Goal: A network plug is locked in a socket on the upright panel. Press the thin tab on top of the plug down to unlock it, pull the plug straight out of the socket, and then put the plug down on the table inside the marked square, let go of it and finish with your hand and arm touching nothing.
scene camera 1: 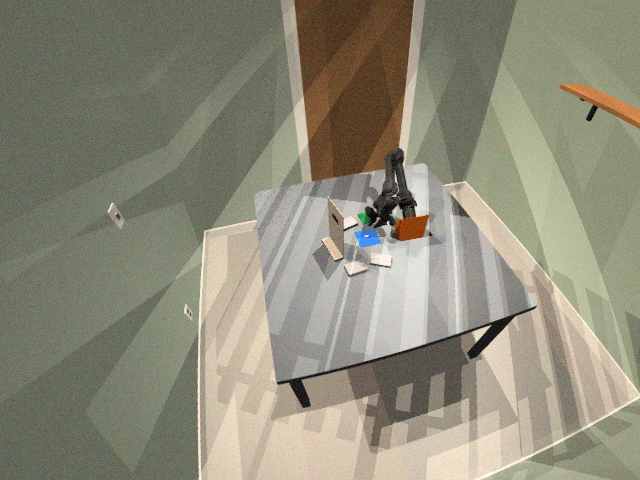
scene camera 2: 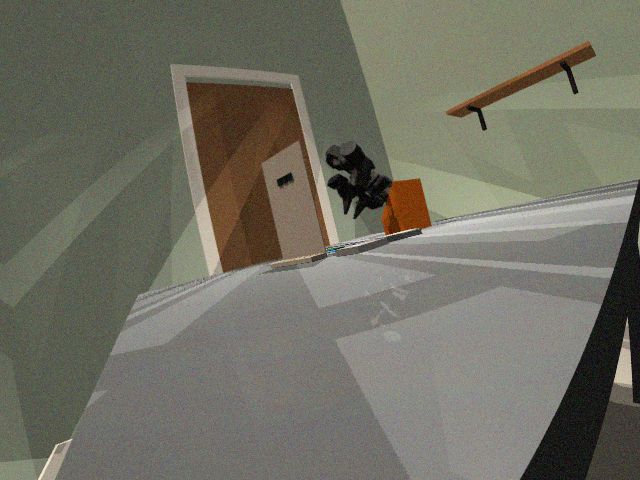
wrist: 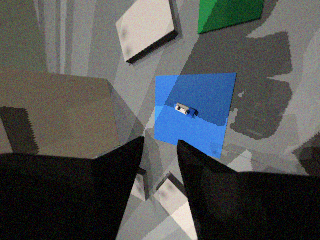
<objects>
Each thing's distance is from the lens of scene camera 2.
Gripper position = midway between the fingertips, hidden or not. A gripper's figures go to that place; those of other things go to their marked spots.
my gripper (scene camera 2: 350, 216): 0.90 m
beige panel (scene camera 2: 293, 208): 0.77 m
</objects>
